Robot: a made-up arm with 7 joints.
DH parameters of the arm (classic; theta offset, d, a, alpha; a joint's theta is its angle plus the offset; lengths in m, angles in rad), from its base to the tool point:
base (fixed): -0.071 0 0 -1.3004
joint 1: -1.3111 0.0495 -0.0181 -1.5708
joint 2: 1.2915 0 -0.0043 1.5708
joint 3: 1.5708 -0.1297 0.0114 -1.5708
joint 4: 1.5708 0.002 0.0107 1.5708
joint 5: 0 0.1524 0 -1.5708
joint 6: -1.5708 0 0.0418 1.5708
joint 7: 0 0 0 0
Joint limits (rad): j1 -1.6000..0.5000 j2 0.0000..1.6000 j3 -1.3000..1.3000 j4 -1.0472..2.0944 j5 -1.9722..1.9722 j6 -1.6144..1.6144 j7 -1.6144..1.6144
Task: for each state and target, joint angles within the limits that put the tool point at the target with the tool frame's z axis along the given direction. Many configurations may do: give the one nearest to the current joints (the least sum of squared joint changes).
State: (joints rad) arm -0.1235 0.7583 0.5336 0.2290 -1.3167 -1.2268 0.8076
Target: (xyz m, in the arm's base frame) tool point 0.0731 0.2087 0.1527 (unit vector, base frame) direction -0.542 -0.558 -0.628
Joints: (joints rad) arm -0.5029 1.3789 1.0291 0.1589 -0.4670 -1.1308 0.8076
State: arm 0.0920 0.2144 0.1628 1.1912 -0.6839 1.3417 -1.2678
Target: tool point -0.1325 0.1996 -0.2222 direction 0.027 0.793 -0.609
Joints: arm 0.5000 0.4788 0.5241 0.9463 -0.7634 1.3627 -1.2678
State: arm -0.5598 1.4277 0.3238 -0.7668 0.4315 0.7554 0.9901
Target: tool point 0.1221 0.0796 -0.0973 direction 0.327 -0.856 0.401
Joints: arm 0.2938 0.9901 -0.0954 -0.8592 0.0840 0.8720 0.9901
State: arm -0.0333 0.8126 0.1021 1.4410 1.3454 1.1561 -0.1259
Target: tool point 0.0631 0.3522 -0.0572 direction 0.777 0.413 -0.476
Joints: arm -0.1826 1.2098 0.4502 1.0957 1.0964 0.9075 -0.1259
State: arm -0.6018 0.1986 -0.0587 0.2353 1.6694 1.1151 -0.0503
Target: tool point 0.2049 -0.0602 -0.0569 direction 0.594 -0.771 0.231
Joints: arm -0.8583 0.0000 -0.7069 0.2084 1.8668 1.6096 -0.0503
